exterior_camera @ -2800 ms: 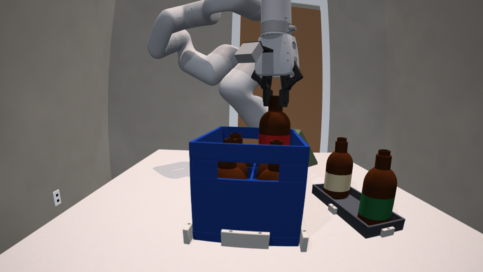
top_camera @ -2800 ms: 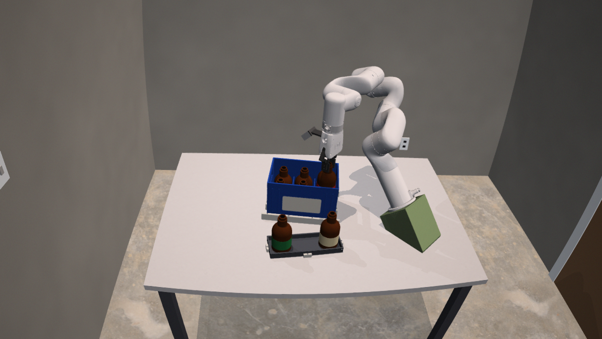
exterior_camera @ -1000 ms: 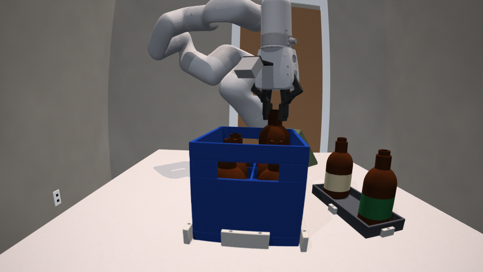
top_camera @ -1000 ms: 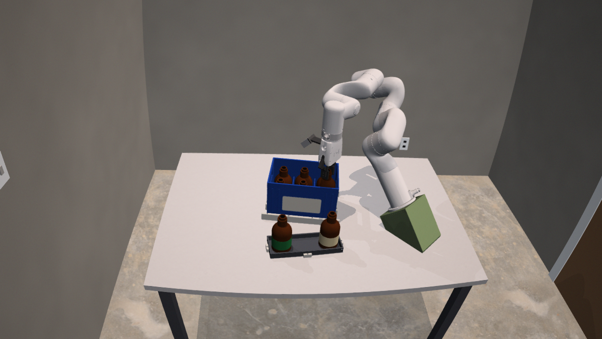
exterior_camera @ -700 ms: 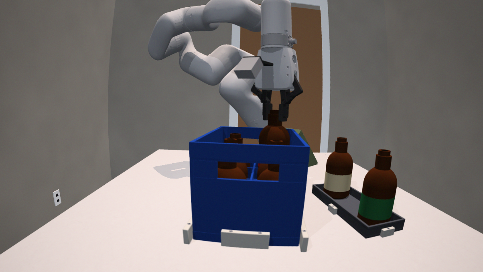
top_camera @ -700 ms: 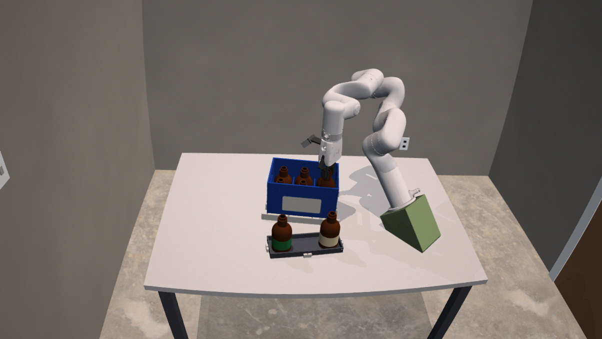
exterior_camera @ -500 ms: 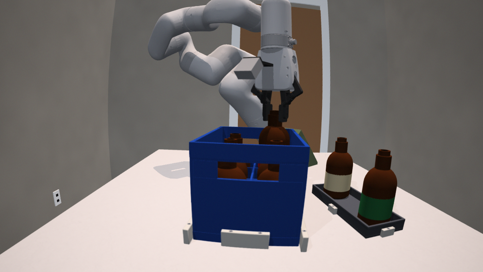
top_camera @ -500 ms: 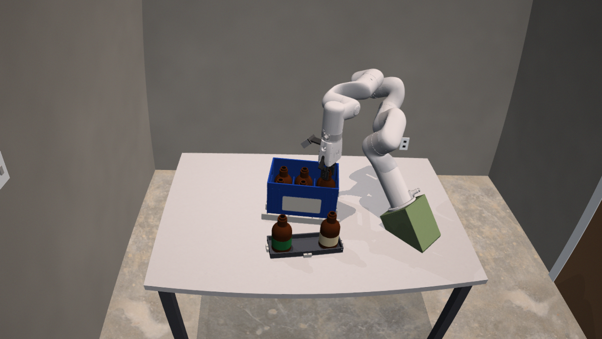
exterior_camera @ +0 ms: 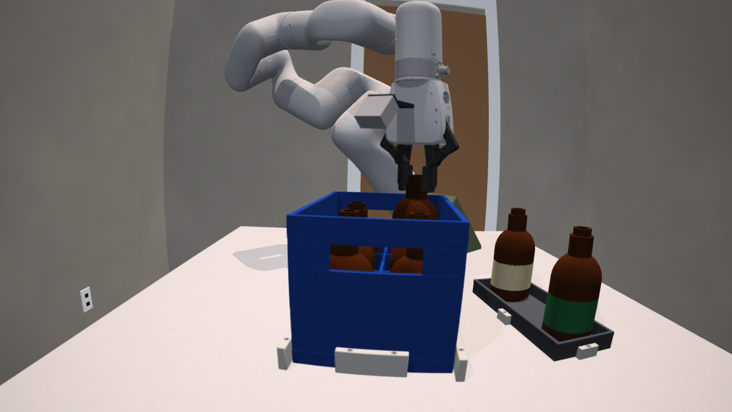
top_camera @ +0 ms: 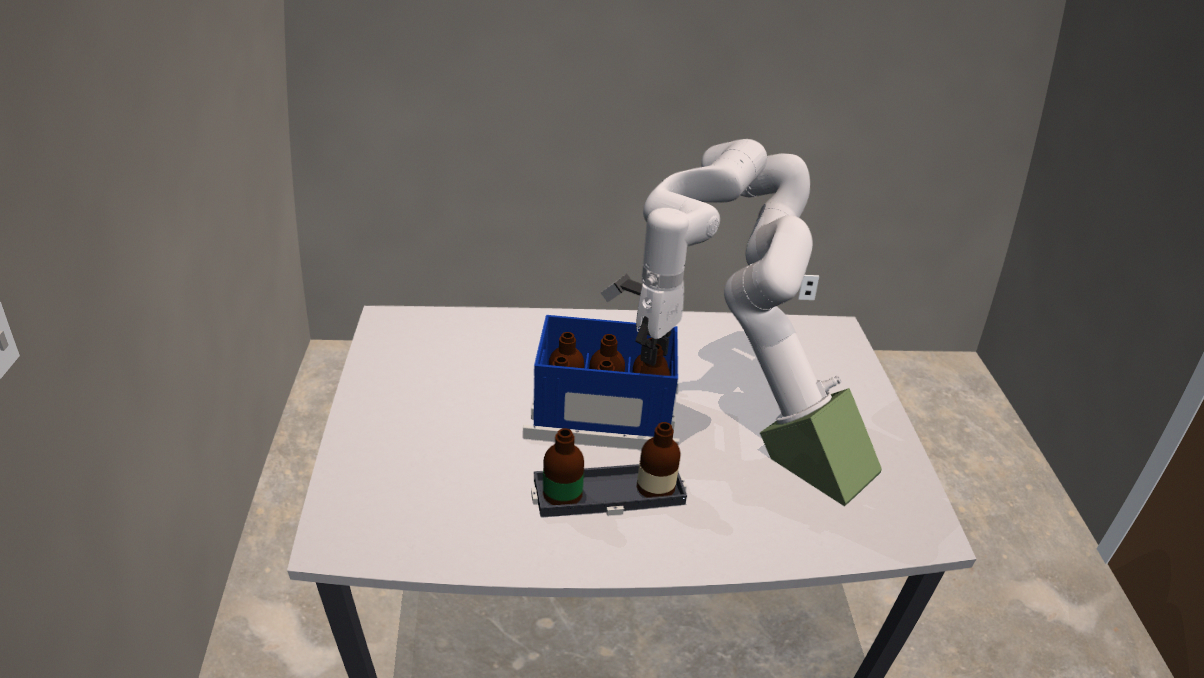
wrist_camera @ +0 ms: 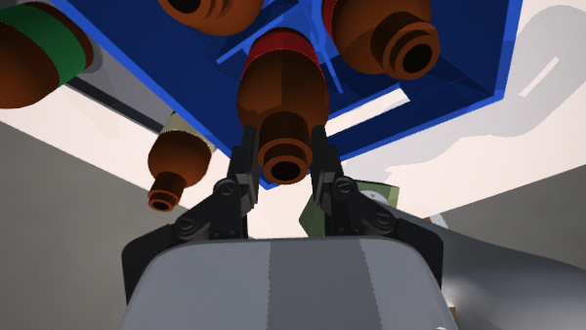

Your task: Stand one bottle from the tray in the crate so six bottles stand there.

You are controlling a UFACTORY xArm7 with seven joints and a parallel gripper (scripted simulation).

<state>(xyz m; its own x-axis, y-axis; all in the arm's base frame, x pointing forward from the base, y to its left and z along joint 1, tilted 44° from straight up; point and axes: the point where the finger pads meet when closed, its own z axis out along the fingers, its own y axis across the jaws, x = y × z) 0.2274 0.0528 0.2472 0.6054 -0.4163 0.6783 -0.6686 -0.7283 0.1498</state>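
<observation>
My hand is 7 cm above the red-labelled bottle. Also, from my hand: blue crate: 12 cm below, 7 cm to the right, 7 cm ahead; then dark tray: 19 cm below, 17 cm to the left, 12 cm ahead.
</observation>
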